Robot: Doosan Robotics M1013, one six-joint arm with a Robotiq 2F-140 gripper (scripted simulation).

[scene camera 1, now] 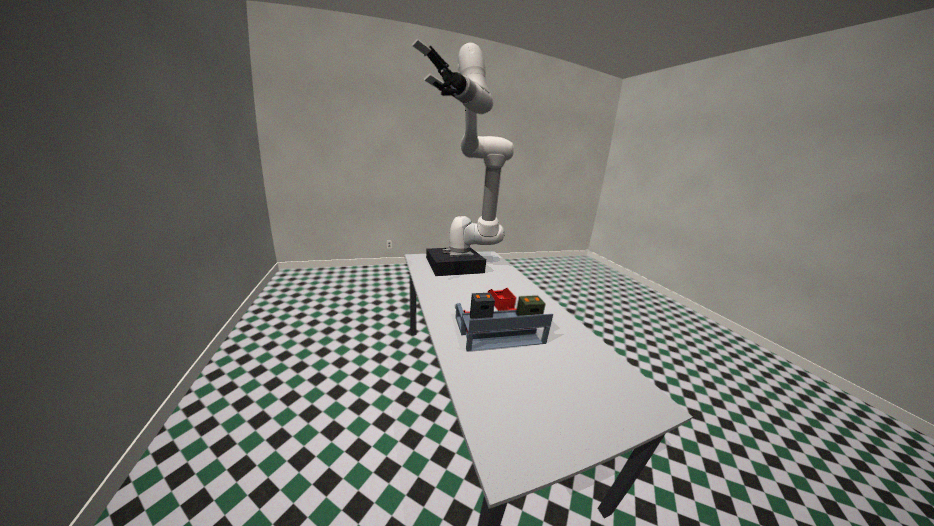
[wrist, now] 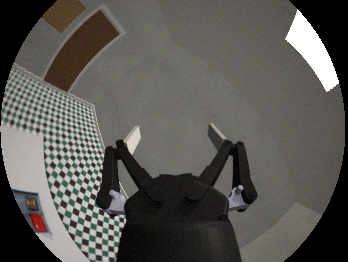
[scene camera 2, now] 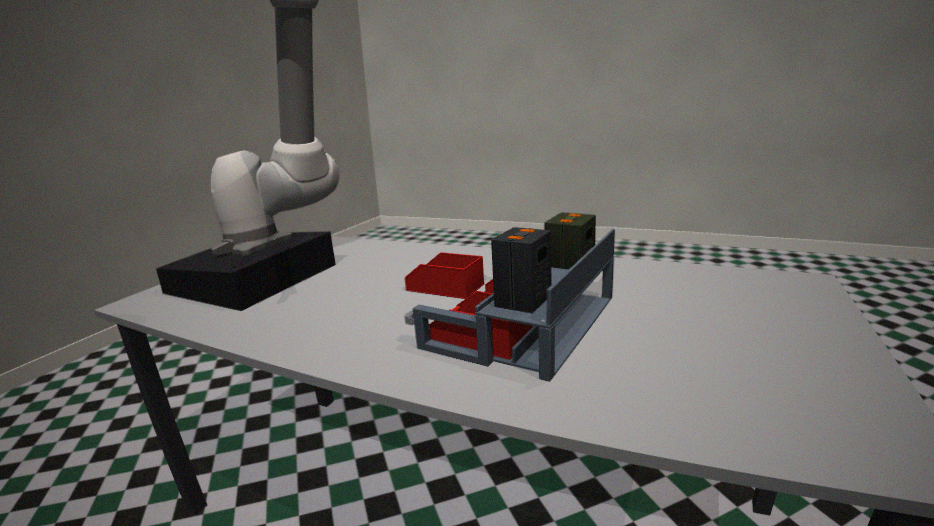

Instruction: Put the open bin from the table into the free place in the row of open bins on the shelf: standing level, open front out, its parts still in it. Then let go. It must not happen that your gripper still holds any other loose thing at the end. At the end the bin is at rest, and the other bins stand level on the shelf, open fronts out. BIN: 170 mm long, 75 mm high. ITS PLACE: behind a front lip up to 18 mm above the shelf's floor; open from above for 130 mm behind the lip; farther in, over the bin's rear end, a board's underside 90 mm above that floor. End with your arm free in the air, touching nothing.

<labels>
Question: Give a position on a red open bin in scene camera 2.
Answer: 453, 275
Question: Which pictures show my gripper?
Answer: Scene camera 1 and the wrist view only.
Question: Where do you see a red open bin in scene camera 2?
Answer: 505, 334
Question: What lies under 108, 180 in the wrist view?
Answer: My gripper.
</labels>
